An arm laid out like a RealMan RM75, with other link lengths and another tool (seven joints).
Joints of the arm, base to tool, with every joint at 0 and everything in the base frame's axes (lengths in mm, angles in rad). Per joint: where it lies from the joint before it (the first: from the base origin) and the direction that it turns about. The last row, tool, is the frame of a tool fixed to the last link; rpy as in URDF.
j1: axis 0 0 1 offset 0 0 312.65
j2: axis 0 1 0 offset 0 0 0
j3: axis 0 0 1 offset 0 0 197.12
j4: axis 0 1 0 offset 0 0 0
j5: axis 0 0 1 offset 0 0 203.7
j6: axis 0 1 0 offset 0 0 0
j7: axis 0 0 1 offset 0 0 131.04
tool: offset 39 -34 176 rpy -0.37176 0 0.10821
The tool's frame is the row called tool.
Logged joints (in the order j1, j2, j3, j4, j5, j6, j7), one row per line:
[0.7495 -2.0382 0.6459 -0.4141 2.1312 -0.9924 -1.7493]
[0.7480 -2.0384 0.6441 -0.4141 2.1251 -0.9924 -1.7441]
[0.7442 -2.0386 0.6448 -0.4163 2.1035 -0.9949 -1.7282]
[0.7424 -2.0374 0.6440 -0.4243 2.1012 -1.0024 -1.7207]
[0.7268 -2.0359 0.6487 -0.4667 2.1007 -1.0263 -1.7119]
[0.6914 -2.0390 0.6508 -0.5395 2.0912 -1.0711 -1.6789]
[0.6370 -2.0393 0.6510 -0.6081 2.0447 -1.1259 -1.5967]
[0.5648 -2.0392 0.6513 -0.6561 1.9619 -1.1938 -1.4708]
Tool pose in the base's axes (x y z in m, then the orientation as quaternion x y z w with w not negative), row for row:
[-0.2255 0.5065 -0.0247 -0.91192 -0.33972 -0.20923 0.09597]
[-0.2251 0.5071 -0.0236 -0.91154 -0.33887 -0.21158 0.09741]
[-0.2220 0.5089 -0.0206 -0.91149 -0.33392 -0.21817 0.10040]
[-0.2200 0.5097 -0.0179 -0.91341 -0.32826 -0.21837 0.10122]
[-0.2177 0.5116 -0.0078 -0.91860 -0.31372 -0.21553 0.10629]
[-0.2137 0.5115 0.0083 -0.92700 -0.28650 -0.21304 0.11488]
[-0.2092 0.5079 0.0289 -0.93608 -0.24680 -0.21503 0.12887]
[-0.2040 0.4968 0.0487 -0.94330 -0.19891 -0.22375 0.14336]
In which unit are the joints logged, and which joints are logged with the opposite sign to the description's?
The joints are logged in radians. Opposite sign: j1, j4, j6.
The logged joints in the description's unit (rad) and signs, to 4 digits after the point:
[-0.7495 -2.0382 0.6459 0.4141 2.1312 0.9924 -1.7493]
[-0.7480 -2.0384 0.6441 0.4141 2.1251 0.9924 -1.7441]
[-0.7442 -2.0386 0.6448 0.4163 2.1035 0.9949 -1.7282]
[-0.7424 -2.0374 0.6440 0.4243 2.1012 1.0024 -1.7207]
[-0.7268 -2.0359 0.6487 0.4667 2.1007 1.0263 -1.7119]
[-0.6914 -2.0390 0.6508 0.5395 2.0912 1.0711 -1.6789]
[-0.6370 -2.0393 0.6510 0.6081 2.0447 1.1259 -1.5967]
[-0.5648 -2.0392 0.6513 0.6561 1.9619 1.1938 -1.4708]

